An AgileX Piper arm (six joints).
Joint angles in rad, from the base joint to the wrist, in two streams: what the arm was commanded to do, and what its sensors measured. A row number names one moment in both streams.
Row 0, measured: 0.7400 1.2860 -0.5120 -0.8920 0.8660 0.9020
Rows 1 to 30, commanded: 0.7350 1.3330 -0.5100 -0.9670 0.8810 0.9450; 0.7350 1.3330 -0.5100 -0.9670 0.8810 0.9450; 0.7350 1.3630 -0.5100 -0.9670 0.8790 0.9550; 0.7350 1.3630 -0.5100 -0.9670 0.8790 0.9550; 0.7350 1.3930 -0.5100 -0.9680 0.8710 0.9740; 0.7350 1.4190 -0.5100 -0.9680 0.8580 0.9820; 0.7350 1.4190 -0.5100 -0.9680 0.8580 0.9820; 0.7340 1.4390 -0.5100 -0.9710 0.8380 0.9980; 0.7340 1.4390 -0.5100 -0.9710 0.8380 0.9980; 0.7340 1.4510 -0.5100 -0.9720 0.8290 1.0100; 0.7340 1.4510 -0.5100 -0.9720 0.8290 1.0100; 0.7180 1.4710 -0.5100 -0.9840 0.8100 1.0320; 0.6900 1.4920 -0.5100 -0.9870 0.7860 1.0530; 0.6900 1.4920 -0.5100 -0.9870 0.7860 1.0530; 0.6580 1.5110 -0.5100 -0.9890 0.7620 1.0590; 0.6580 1.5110 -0.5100 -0.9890 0.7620 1.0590; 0.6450 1.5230 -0.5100 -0.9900 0.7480 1.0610; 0.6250 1.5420 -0.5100 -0.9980 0.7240 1.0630; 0.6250 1.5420 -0.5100 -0.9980 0.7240 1.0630; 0.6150 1.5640 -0.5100 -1.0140 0.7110 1.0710; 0.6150 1.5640 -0.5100 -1.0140 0.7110 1.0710; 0.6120 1.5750 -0.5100 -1.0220 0.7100 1.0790; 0.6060 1.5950 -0.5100 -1.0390 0.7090 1.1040; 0.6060 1.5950 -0.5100 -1.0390 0.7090 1.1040; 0.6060 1.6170 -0.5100 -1.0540 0.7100 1.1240; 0.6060 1.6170 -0.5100 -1.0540 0.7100 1.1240; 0.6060 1.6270 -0.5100 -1.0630 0.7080 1.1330; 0.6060 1.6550 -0.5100 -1.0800 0.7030 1.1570; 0.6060 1.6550 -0.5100 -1.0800 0.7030 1.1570; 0.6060 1.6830 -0.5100 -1.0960 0.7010 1.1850
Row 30, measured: 0.6120 1.6560 -0.5140 -1.0270 0.6570 1.1460
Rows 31 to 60, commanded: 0.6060 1.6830 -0.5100 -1.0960 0.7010 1.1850; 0.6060 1.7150 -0.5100 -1.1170 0.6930 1.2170; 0.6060 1.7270 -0.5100 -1.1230 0.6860 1.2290; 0.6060 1.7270 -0.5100 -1.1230 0.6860 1.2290; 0.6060 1.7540 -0.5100 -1.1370 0.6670 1.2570; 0.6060 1.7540 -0.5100 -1.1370 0.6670 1.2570; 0.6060 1.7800 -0.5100 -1.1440 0.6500 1.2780; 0.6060 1.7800 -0.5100 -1.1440 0.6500 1.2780; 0.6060 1.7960 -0.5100 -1.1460 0.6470 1.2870; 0.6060 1.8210 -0.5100 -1.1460 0.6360 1.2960; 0.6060 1.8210 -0.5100 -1.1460 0.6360 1.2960; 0.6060 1.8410 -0.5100 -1.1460 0.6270 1.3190; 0.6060 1.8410 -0.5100 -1.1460 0.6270 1.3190; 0.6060 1.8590 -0.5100 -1.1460 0.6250 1.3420; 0.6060 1.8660 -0.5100 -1.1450 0.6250 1.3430; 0.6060 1.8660 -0.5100 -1.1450 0.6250 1.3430; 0.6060 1.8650 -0.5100 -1.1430 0.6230 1.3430; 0.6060 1.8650 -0.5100 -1.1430 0.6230 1.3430; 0.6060 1.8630 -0.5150 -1.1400 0.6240 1.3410; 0.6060 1.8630 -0.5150 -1.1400 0.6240 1.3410; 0.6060 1.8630 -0.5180 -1.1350 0.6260 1.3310; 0.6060 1.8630 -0.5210 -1.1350 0.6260 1.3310; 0.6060 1.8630 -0.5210 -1.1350 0.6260 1.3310; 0.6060 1.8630 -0.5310 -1.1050 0.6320 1.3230; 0.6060 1.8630 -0.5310 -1.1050 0.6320 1.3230; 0.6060 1.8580 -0.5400 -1.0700 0.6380 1.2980; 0.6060 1.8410 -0.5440 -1.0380 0.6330 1.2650; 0.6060 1.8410 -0.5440 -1.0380 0.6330 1.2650; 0.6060 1.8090 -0.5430 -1.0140 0.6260 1.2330; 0.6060 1.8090 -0.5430 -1.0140 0.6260 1.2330
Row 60, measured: 0.6110 1.8350 -0.5430 -1.0850 0.6890 1.2790
